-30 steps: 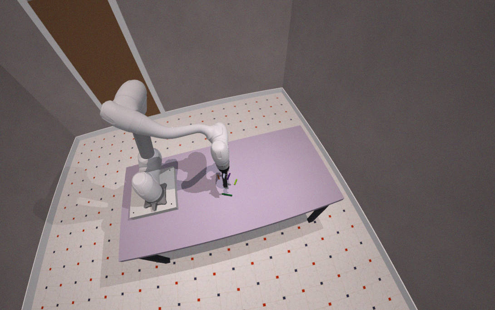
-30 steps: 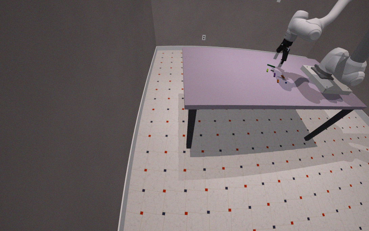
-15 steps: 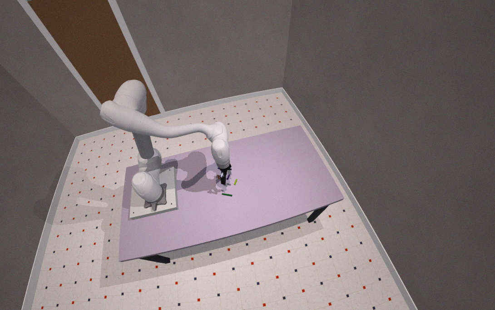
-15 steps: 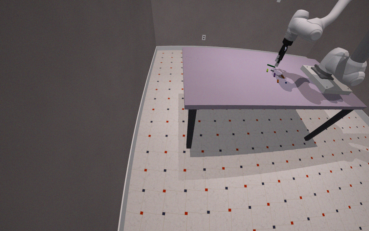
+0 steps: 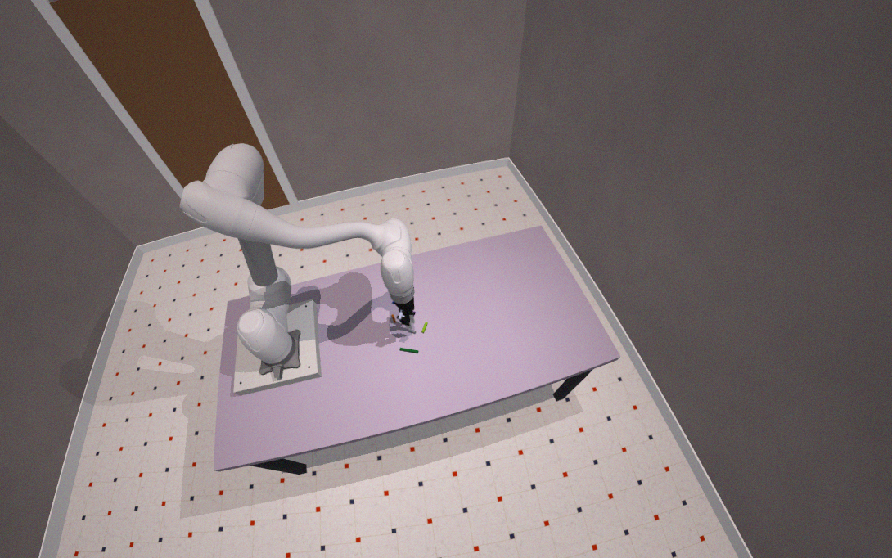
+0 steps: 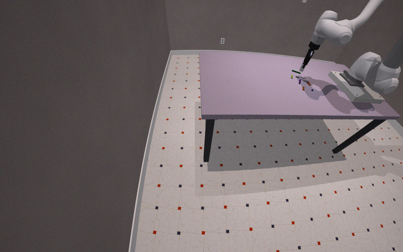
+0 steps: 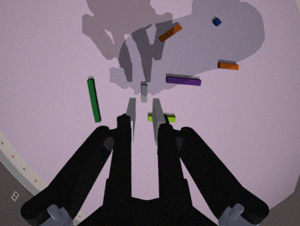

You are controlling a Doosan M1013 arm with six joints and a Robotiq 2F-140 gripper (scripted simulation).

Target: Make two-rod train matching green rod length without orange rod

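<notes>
My hand is 100 mm above the grey rod. Also, from my hand: lime rod: 60 mm ahead, 10 mm to the left, 100 mm below; then purple rod: 10 mm ahead, 70 mm to the left, 100 mm below; then green rod: 30 mm behind, 80 mm to the right, 100 mm below.
</notes>
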